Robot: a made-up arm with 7 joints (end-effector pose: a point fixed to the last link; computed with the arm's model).
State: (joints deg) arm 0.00 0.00 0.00 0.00 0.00 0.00 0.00
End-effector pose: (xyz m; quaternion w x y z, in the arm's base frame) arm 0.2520 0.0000 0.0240 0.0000 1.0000 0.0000 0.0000
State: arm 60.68 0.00 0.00 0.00 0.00 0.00 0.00
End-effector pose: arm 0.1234 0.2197 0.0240 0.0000 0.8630 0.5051 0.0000
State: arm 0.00 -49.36 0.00 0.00 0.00 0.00 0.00
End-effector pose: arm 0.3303 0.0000 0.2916 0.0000 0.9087 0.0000 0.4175
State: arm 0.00 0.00 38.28 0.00 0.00 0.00 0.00
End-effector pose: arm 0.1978 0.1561 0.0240 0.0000 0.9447 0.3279 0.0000
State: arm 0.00 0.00 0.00 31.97 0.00 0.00 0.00
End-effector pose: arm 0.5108 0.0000 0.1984 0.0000 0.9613 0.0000 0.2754
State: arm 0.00 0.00 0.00 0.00 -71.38 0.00 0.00
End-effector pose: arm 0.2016 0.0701 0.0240 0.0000 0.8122 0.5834 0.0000
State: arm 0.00 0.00 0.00 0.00 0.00 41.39 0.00
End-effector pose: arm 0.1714 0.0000 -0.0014 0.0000 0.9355 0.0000 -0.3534
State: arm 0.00 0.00 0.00 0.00 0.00 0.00 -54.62
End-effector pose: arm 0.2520 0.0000 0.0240 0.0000 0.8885 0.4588 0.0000
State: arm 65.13 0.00 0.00 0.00 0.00 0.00 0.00
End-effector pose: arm 0.1060 0.2286 0.0240 0.0000 0.8428 0.5383 0.0000
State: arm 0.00 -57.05 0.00 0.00 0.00 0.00 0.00
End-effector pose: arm 0.3208 0.0000 0.3353 0.0000 0.8786 0.0000 0.4775
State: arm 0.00 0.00 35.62 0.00 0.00 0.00 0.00
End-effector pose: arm 0.2049 0.1468 0.0240 0.0000 0.9521 0.3059 0.0000
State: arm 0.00 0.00 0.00 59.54 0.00 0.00 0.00
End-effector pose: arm 0.6303 0.0000 0.4406 0.0000 0.8680 0.0000 0.4965
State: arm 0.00 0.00 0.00 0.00 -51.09 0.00 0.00
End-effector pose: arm 0.2245 0.0576 0.0240 0.0000 0.9022 0.4312 0.0000
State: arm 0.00 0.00 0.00 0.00 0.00 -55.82 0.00
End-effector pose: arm 0.2973 0.0000 0.1264 0.0000 0.8837 0.0000 0.4681
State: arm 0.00 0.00 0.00 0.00 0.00 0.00 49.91
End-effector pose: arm 0.2520 0.0000 0.0240 0.0000 0.9066 -0.4219 0.0000
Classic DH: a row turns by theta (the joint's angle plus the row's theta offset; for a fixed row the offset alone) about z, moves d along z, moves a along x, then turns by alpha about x. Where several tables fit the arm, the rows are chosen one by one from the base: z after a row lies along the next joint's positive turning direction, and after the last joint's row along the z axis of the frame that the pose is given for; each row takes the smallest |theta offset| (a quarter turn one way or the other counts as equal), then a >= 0, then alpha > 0; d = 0 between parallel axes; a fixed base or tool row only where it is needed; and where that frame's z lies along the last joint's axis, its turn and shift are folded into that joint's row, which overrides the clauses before.
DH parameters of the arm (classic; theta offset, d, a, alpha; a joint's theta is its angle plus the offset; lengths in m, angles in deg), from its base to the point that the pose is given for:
joint 1: 0 0.243 0 -90
joint 2: 0 0 0 90
joint 3: 0 0.32 0.077 90
joint 4: 0 0 0.101 90
joint 5: 0 0.445 0 90
joint 6: 0 0 0.074 -90
joint 7: 0 0.094 0 0

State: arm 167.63 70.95 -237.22 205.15 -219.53 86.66 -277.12
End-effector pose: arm -0.6428 0.4306 0.3706 0.3450 -0.5902 -0.3586 -0.6356
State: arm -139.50 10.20 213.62 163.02 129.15 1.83 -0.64
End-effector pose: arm -0.0146 0.0593 1.1158 0.9779 -0.0847 -0.0251 0.1897
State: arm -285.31 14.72 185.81 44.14 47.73 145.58 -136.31
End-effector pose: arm 0.0268 -0.3659 0.3785 0.3740 -0.6113 -0.2837 -0.6371
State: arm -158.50 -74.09 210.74 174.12 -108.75 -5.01 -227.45
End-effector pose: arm 0.7341 0.3923 0.4688 0.5112 -0.6179 0.1272 -0.5837
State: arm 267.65 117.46 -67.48 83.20 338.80 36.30 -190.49
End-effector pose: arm -0.6076 -0.1767 -0.1438 0.7754 -0.3458 -0.5188 -0.1003
